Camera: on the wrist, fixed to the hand. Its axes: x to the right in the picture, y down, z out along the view.
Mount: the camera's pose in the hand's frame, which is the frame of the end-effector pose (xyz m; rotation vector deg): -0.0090 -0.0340 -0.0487 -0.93 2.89 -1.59
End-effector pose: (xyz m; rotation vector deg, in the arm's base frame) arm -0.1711 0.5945 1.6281 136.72 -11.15 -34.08
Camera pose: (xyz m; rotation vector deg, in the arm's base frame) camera -0.1569 0.6510 1.6427 136.87 -7.70 -31.30
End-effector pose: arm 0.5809 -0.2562 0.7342 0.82 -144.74 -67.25
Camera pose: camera 0.6002 -0.3131 0.7351 4.25 -142.10 -68.15
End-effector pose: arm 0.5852 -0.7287 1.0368 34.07 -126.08 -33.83
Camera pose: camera 0.6357 -0.7609 1.0413 35.86 -122.70 -34.43
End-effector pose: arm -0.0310 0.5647 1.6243 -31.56 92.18 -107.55
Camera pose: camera -0.0622 0.6094 1.6496 -30.90 95.00 -109.66
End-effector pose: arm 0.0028 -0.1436 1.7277 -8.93 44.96 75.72
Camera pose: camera 0.0126 -0.1858 1.6861 -12.20 46.52 74.61
